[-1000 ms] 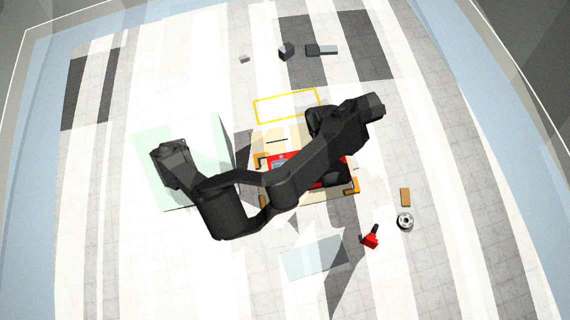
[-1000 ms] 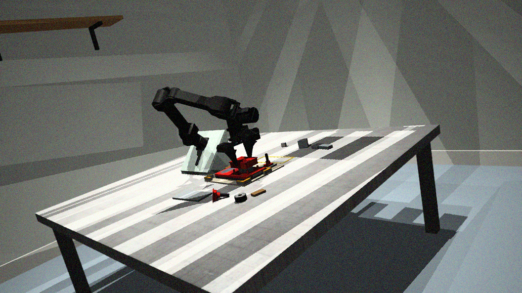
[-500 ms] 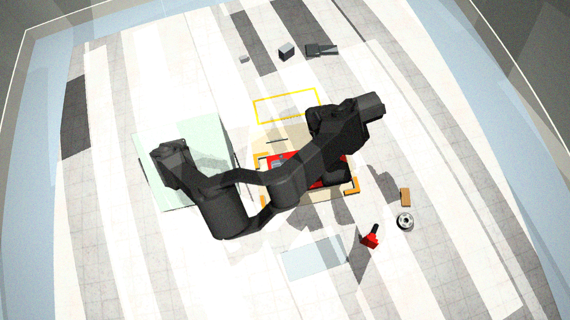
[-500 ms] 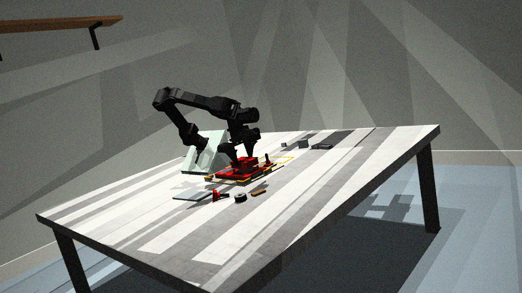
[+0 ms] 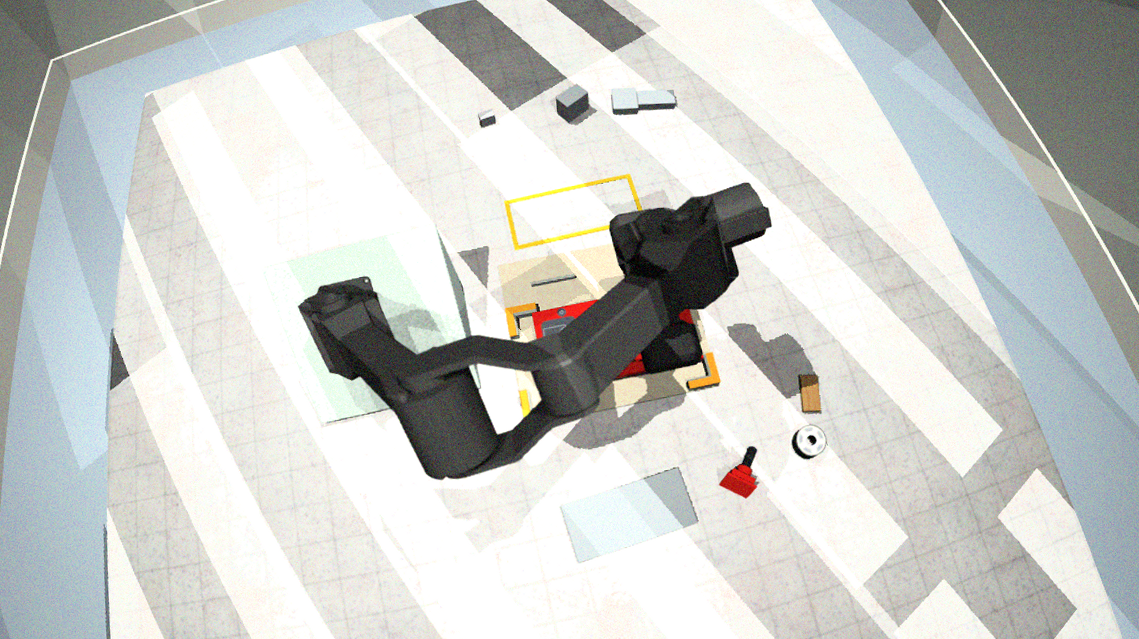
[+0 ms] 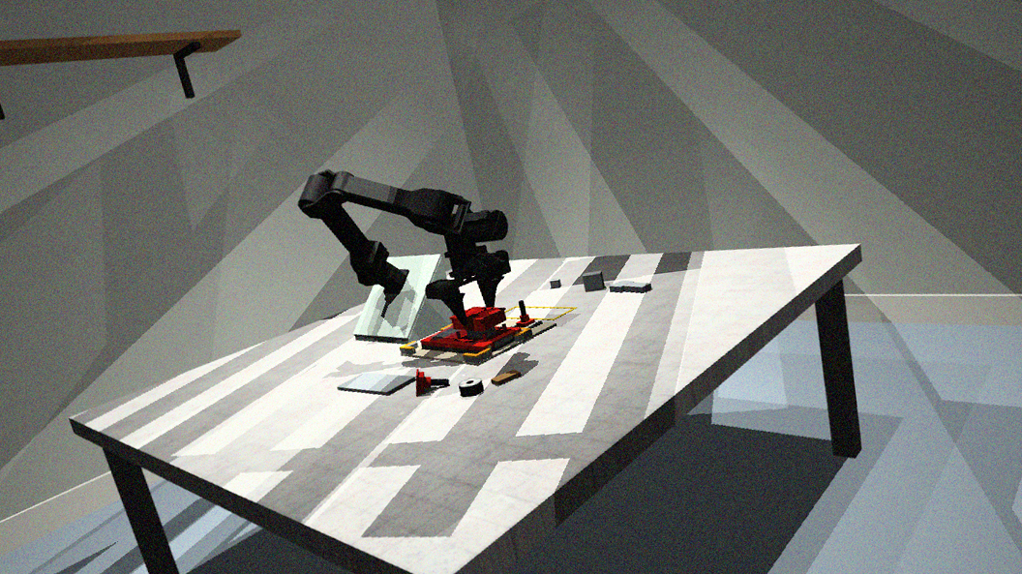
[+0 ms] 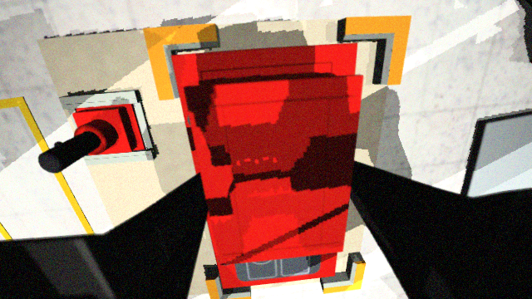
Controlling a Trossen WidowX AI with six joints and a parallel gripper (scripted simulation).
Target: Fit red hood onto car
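Now: gripper tip 30 mm above the grey engine block. From my gripper tip the other things lie so: red hood right at my gripper tip; then wooden block 190 mm ahead, 130 mm to the right, 50 mm below.
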